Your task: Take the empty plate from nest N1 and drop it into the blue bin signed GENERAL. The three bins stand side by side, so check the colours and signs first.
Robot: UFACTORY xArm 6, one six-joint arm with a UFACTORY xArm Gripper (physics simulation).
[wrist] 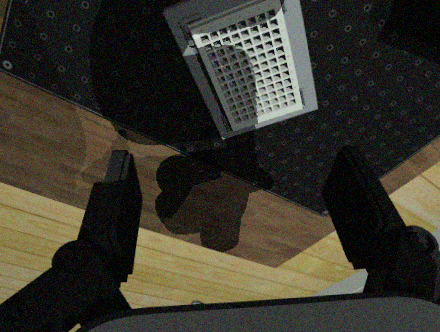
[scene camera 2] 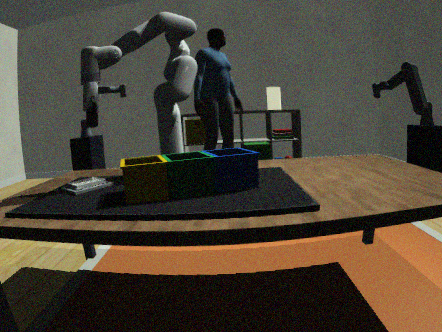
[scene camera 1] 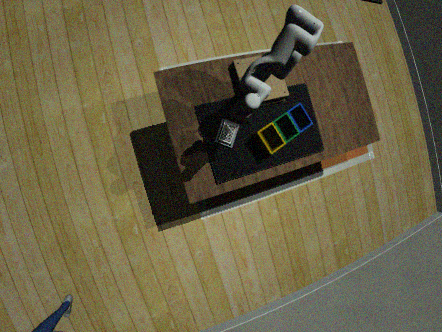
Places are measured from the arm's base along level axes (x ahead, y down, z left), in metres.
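Pixels of known places: gripper, between the fingertips: [wrist: 236,172] [scene camera 2: 92,126] [scene camera 1: 235,116].
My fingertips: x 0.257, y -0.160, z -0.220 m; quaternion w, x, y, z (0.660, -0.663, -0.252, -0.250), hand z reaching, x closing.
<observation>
For each thing: its top centre in the pictures, then the offset to it from my fingertips. "spot": a spot on its surface instead. Level surfaces: height alone.
- grey nest, a spot on its surface: [wrist: 306,82] spot: dx +0.121, dy +0.199, dz +0.020 m
- green bin, centre of its top: [scene camera 2: 185,155] [scene camera 1: 286,127] dx +0.073, dy +0.111, dz +0.371 m
- dark mat, height of its surface: dy +0.211 m
- wooden table, height of its surface: dy +0.224 m
The pale plate with a grid of square wells [scene camera 1: 228,133] [wrist: 265,65] sits in a grey nest [wrist: 306,82] on the dark mat; a nest label is not readable. The plate and nest show as a low pale shape in scene camera 2. The blue bin [scene camera 1: 307,114] [scene camera 2: 232,172] stands at one end of the row, next to the green bin [scene camera 2: 187,176], with the yellow bin [scene camera 1: 265,143] [scene camera 2: 146,181] at the other end. Their signs cannot be read. My gripper [wrist: 236,172] is open and empty, above the mat's edge, with the plate ahead of its fingertips in the wrist view.
The dark mat [scene camera 1: 225,169] [scene camera 2: 285,197] lies on the wooden table [scene camera 1: 340,90] [scene camera 2: 360,185]. A light board [scene camera 1: 277,85] lies by the arm's base. A person [scene camera 2: 215,75], a shelf unit [scene camera 2: 297,132] and other dark arms stand behind the table. Arm shadows cross the mat and table.
</observation>
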